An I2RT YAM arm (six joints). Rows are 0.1 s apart.
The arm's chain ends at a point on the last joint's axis. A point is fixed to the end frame.
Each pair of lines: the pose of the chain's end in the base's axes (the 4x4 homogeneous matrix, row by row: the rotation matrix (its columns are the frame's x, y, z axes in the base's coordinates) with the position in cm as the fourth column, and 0 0 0 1 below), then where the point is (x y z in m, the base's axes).
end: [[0.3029, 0.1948, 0.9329, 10.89], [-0.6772, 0.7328, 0.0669, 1.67], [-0.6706, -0.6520, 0.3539, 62.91], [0, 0, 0, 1]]
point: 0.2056 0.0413 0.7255
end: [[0.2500, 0.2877, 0.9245, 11.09], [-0.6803, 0.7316, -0.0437, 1.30], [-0.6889, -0.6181, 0.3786, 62.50], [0, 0, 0, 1]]
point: 0.2069 0.0238 0.7246
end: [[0.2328, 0.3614, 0.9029, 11.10], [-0.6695, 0.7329, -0.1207, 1.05], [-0.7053, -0.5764, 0.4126, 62.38], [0, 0, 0, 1]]
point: 0.2033 0.0111 0.7274
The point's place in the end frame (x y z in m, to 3 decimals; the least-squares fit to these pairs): -0.052 -0.026 0.126
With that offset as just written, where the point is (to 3 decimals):
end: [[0.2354, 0.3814, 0.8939, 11.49], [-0.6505, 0.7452, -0.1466, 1.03], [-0.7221, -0.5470, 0.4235, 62.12], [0, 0, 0, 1]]
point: 0.205 0.006 0.726
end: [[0.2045, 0.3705, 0.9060, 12.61], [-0.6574, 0.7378, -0.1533, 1.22], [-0.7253, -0.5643, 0.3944, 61.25], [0, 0, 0, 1]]
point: 0.220 0.008 0.715
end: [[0.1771, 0.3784, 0.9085, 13.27], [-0.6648, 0.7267, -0.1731, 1.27], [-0.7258, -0.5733, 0.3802, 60.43], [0, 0, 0, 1]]
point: 0.228 0.007 0.705
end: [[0.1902, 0.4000, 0.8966, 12.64], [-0.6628, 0.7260, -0.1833, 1.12], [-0.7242, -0.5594, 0.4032, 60.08], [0, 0, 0, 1]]
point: 0.219 0.004 0.704
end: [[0.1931, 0.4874, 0.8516, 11.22], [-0.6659, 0.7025, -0.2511, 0.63], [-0.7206, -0.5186, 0.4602, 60.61], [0, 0, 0, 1]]
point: 0.197 -0.009 0.715
